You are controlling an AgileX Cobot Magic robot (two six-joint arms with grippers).
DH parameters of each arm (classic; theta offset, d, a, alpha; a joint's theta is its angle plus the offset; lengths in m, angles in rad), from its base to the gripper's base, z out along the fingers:
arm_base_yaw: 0 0.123 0 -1.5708
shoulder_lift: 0.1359 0 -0.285 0
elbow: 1.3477 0 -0.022 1.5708
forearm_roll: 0 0.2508 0 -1.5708
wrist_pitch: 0 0 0.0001 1.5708
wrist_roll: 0 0.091 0 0
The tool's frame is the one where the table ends.
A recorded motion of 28 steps. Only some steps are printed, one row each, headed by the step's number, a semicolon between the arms.
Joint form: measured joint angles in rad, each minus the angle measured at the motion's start. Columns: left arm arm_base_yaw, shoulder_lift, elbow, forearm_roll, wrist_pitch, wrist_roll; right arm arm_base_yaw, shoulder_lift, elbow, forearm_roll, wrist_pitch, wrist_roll.
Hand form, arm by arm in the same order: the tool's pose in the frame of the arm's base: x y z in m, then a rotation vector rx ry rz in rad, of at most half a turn. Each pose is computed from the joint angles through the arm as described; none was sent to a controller.
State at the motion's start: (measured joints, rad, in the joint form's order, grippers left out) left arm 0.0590 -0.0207 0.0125 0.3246 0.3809 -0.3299; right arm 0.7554 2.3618 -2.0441 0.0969 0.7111 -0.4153
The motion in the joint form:
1: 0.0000 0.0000 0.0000 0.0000 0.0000 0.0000; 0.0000 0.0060 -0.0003 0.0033 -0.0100 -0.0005
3: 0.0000 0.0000 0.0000 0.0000 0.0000 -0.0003; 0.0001 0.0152 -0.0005 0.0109 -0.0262 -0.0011
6: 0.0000 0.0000 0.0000 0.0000 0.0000 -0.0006; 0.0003 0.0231 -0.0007 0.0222 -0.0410 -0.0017
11: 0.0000 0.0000 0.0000 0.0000 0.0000 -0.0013; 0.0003 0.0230 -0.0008 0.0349 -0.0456 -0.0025
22: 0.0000 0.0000 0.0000 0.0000 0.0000 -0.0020; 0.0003 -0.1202 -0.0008 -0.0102 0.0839 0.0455
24: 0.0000 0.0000 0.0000 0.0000 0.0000 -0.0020; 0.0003 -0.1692 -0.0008 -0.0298 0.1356 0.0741
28: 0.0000 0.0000 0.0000 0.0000 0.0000 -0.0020; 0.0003 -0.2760 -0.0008 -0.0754 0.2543 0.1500
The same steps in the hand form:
1: 0.0508 0.0138 0.1776 -0.1623 1.8310 0.1316; 0.3831 0.3689 0.1823 -1.3346 2.1387 0.2511
3: 0.0508 0.0138 0.1776 -0.1626 1.8310 0.1313; 0.3841 0.3703 0.1784 -1.3259 2.1361 0.2595
6: 0.0508 0.0138 0.1776 -0.1629 1.8310 0.1311; 0.3848 0.3719 0.1751 -1.3151 2.1350 0.2720
11: 0.0508 0.0138 0.1776 -0.1635 1.8309 0.1306; 0.3846 0.3726 0.1755 -1.3055 2.1359 0.2861
22: 0.0508 0.0138 0.1776 -0.1641 1.8308 0.1302; 0.3700 0.3564 0.2433 -1.2870 2.1320 0.2666
24: 0.0508 0.0138 0.1776 -0.1641 1.8308 0.1302; 0.3633 0.3486 0.2652 -1.2710 2.1451 0.2568
28: 0.0508 0.0138 0.1776 -0.1641 1.8308 0.1302; 0.3463 0.3285 0.3109 -1.2170 2.1892 0.2319

